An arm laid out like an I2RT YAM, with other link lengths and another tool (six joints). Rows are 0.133 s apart.
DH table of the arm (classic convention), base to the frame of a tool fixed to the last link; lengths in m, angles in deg. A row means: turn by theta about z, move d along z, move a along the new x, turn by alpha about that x. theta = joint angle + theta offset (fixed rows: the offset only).
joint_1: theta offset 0, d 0.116, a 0.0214, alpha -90
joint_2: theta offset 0, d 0, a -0.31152, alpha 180
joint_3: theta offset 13.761, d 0, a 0.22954, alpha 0
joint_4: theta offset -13.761, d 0.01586, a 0.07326, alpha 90
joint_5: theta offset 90, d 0.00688, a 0, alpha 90
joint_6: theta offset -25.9, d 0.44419, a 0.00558, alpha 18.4
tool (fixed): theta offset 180, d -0.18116, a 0, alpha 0
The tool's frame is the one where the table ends.
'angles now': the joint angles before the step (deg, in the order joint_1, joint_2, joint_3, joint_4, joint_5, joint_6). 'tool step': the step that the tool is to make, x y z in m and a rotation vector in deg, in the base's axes. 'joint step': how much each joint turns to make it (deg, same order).
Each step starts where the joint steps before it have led.
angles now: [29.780 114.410 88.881 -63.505 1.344 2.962]
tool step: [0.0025 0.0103 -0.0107 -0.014 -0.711 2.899]
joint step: [1.794 0.701 -1.554 2.890 0.350 -1.113]
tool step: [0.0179 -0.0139 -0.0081 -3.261 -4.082 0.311]
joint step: [0.351 -0.001 -2.837 4.605 4.918 -0.174]
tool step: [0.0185 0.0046 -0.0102 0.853 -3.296 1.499]
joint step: [-0.063 0.001 -2.583 6.037 0.874 -1.658]
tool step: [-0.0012 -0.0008 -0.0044 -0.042 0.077 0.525]
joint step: [0.013 0.001 -1.172 1.152 -0.066 -0.512]
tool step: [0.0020 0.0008 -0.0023 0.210 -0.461 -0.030]
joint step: [-0.012 0.002 -0.600 1.103 0.067 0.010]
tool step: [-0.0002 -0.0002 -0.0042 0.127 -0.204 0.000]
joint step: [-0.010 -0.010 -1.132 1.364 -0.001 -0.010]
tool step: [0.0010 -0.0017 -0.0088 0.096 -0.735 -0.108]
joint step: [-0.086 0.000 -2.465 3.144 0.306 -0.021]
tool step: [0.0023 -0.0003 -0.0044 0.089 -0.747 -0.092]
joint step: [0.002 0.013 -1.284 1.973 0.328 0.047]
